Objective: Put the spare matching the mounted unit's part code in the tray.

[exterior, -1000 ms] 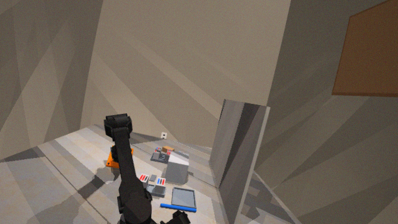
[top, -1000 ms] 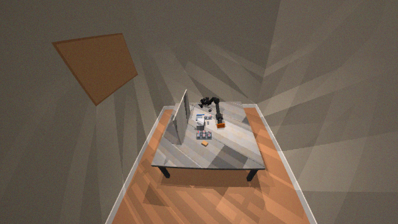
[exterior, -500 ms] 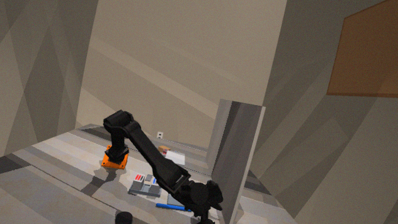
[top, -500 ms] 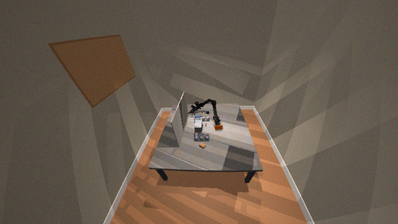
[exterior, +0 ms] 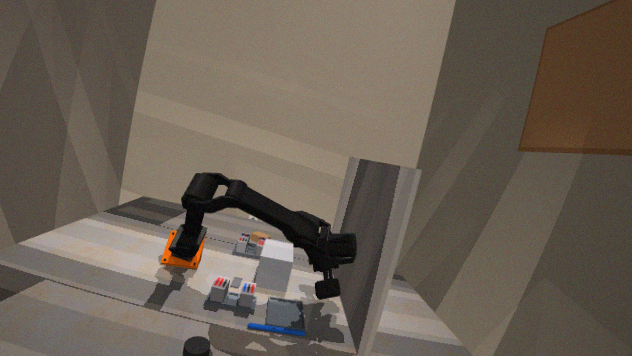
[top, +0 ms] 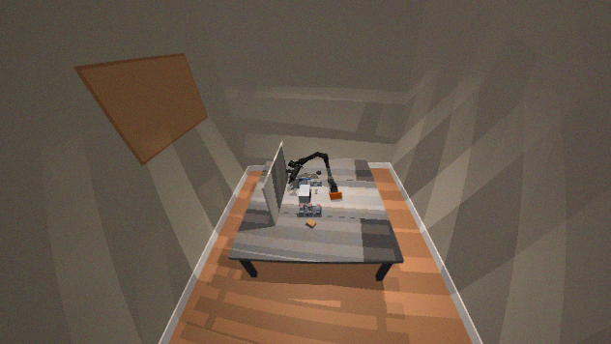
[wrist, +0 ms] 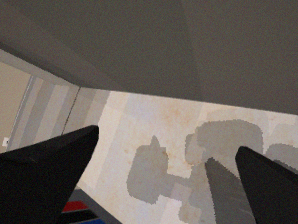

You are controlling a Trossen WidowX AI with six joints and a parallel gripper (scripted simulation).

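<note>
My gripper tip is now 12 cm past the grey tray, 9 cm to the left of it and 8 cm above it. The rest, counted from my gripper tip: tan block: 42 cm to the left, 25 cm behind, 7 cm below; then tall white panel: 14 cm above, 10 cm to the left, 6 cm ahead; then mounted unit: 17 cm behind, 11 cm to the left, 4 cm below.
</note>
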